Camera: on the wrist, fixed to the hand. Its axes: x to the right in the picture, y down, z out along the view.
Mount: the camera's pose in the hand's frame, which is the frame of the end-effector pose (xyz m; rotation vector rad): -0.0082 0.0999 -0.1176 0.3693 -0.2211 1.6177
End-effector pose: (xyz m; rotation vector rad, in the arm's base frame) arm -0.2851 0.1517 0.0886 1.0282 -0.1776 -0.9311
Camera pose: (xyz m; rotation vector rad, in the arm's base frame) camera -0.1700 0.2531 0.1069 0.7509 -1.1862 0.5039
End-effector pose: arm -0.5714 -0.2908 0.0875 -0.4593 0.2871 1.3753
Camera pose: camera -0.6628 -0.3410 -0.0266 0.4047 0.7958 2.8187
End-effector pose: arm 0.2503 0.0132 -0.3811 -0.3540 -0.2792 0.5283
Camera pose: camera 0.2404 0.0593 -0.5283 -0.0860 -0.0418 2.1859
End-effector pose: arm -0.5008 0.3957 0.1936 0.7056 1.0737 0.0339
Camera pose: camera -0.5700 0.5311 0.2211 1.7079 0.0557 1.1288
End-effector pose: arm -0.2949 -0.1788 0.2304 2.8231 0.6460 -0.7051
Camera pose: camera -0.2086 -0.2413 0.3423 2.3119 -1.7231 -0.6788
